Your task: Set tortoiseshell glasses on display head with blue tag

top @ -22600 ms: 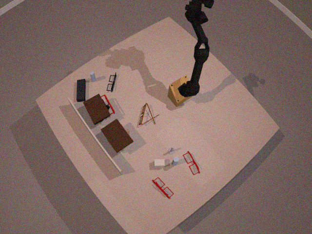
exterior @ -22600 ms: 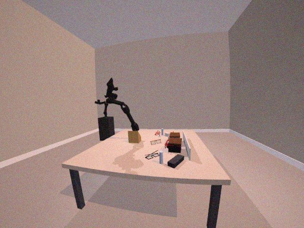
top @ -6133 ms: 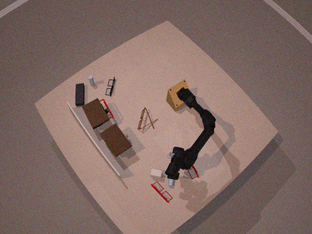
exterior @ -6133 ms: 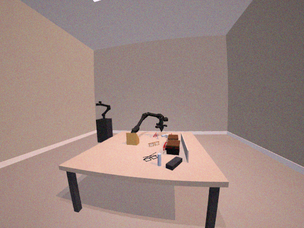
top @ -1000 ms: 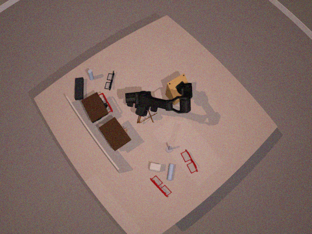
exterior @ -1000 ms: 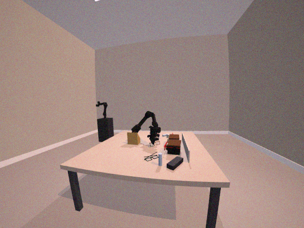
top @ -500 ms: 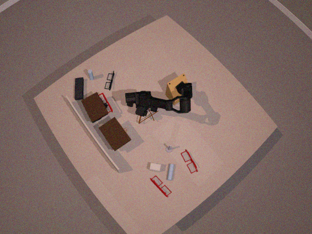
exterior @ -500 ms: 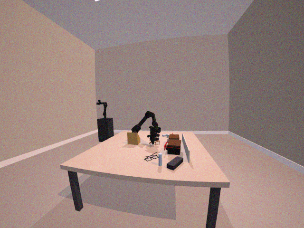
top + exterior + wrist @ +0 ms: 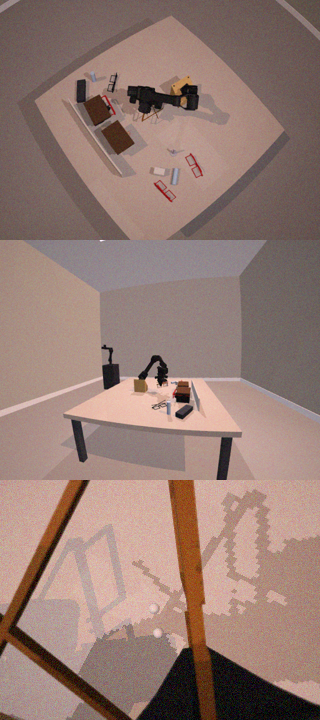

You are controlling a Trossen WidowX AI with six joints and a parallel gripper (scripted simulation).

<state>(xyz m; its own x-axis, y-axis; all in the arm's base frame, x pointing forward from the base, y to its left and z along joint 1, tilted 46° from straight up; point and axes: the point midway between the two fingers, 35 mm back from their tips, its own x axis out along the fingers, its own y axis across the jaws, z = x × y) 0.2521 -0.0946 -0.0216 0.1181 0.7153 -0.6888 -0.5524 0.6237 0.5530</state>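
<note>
Now: gripper tip 60 mm short of the peg, 300 mm to the right of it and 60 mm above it. Round my gripper tip: white block 210 mm ahead, 330 mm to the left, 60 mm below; dark box 220 mm ahead, 410 mm to the right, 70 mm below; white panel 360 mm ahead, 80 mm to the right, 30 mm below.
</note>
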